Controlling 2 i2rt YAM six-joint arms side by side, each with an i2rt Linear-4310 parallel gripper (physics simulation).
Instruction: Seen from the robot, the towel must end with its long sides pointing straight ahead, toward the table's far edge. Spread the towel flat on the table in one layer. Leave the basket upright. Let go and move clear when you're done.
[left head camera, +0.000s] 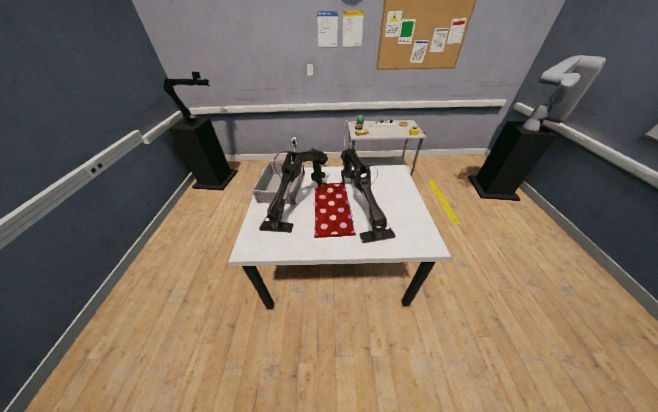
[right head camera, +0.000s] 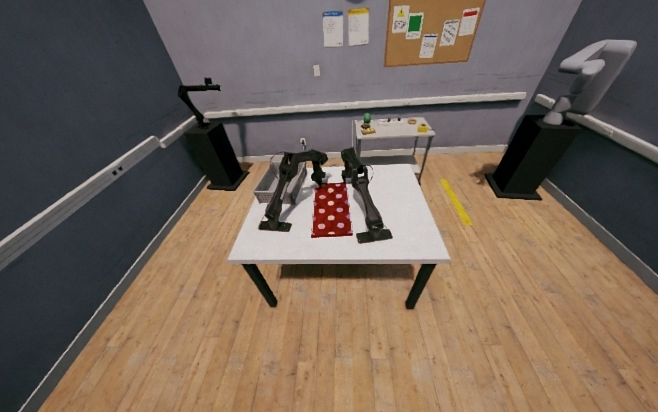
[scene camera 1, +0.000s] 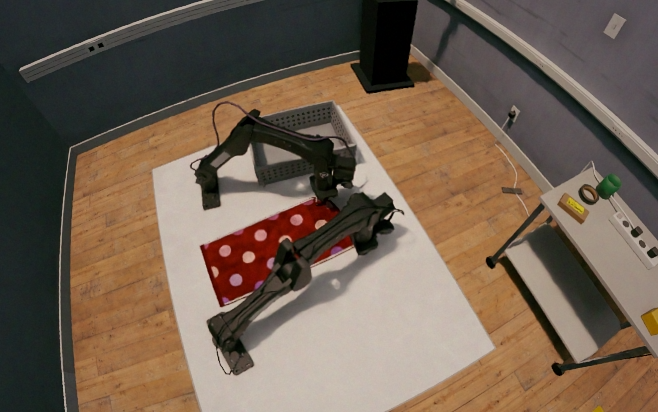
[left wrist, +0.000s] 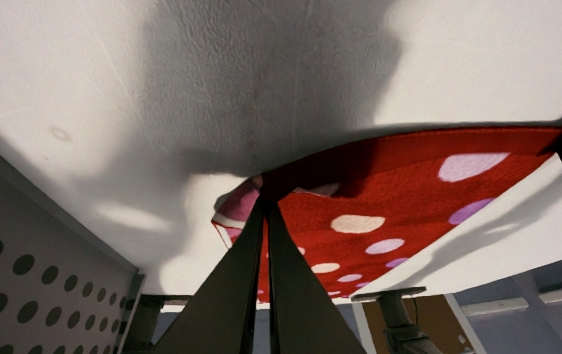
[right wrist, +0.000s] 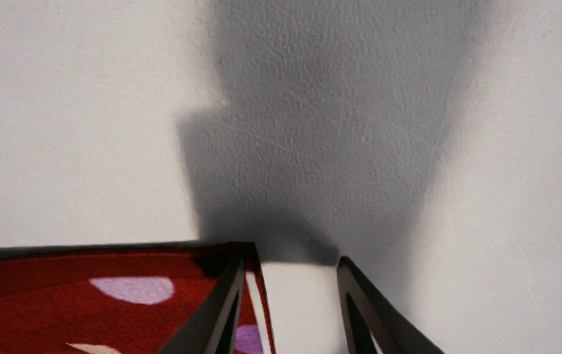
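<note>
The red towel with pale and purple dots (left head camera: 324, 225) (right head camera: 322, 218) (scene camera 1: 240, 267) (left wrist: 420, 200) (right wrist: 50, 320) lies spread on the table, long sides running from near to far. My left gripper (left head camera: 319, 183) (left wrist: 266, 201) is shut on the towel's far left corner, where the cloth is pinched and turned over. My right gripper (right wrist: 291, 262) is partly open at the far right corner. In the right wrist view its left finger is over the towel near the corner and its right finger is beyond the edge. The grey basket (left head camera: 272, 195) (scene camera 1: 285, 173) (left wrist: 75, 260) stands upright at the left.
The white table (left head camera: 400, 240) (scene camera 1: 375, 325) carries both arms. The basket is close beside the left arm, which reaches past it. The right arm crosses above the towel in scene camera 1. A small cart (left head camera: 385, 134) (scene camera 1: 595, 240) with small items stands beyond the table's far edge.
</note>
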